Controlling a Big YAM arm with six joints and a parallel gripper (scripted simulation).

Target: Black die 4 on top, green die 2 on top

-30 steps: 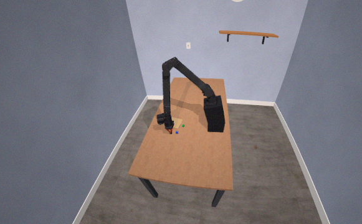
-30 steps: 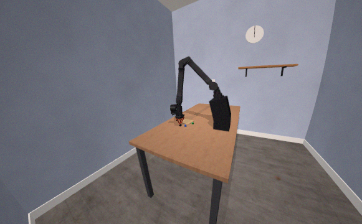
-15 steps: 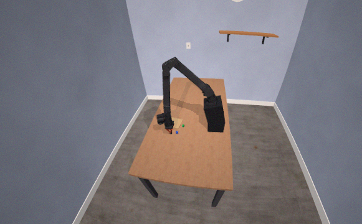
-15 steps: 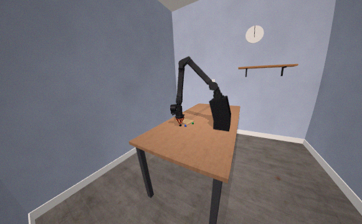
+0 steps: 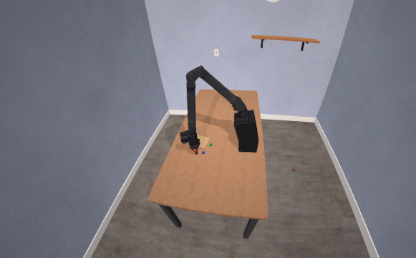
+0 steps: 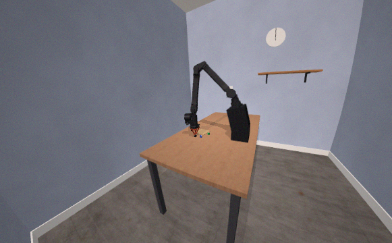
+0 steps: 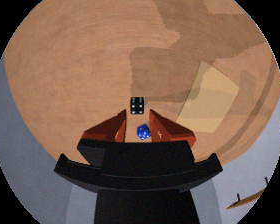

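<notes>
My hand is 30 mm above the black die. From my hand the other things lie so: green die (80 mm behind, 120 mm to the right, 30 mm below); then blue die (50 mm behind, 20 mm to the right, 30 mm below); then tan mat (30 mm ahead, 150 mm to the right, 30 mm below).
</notes>
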